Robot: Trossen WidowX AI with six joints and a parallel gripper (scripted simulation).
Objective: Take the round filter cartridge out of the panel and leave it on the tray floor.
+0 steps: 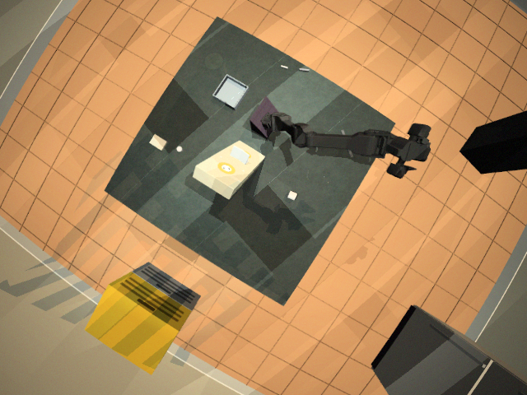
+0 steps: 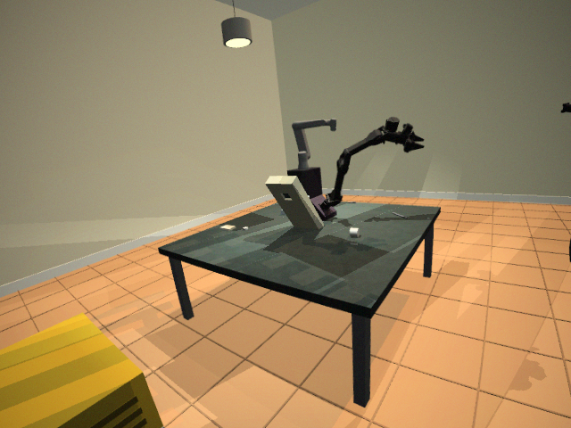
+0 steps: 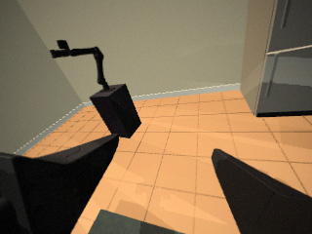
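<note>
The round grey filter cartridge lies 500 mm ahead of my gripper tip, 550 mm to the right of it and 190 mm below it. From my gripper tip the other things lie so: cream block: 640 mm ahead, 1030 mm to the right, 440 mm below; service panel: 460 mm ahead, 550 mm to the right, 270 mm below; pale blue tray: 140 mm ahead, 890 mm to the right, 440 mm below.
</note>
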